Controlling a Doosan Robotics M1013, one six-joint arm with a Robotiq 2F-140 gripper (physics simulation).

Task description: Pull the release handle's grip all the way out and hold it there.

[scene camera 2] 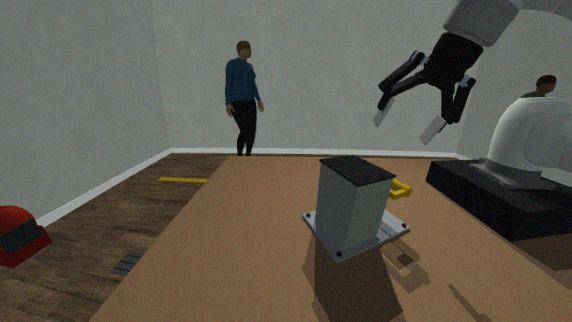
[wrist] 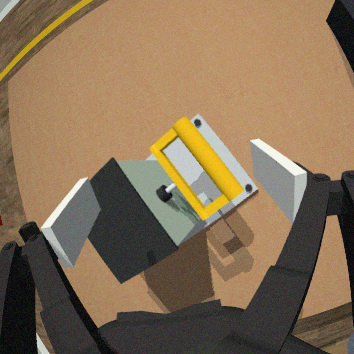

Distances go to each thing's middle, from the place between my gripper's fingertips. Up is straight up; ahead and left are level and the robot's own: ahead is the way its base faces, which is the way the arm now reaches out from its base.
I see my gripper 240 mm above the grey base plate [scene camera 2: 390,226], 70 mm short of it and 40 mm to the right of it.
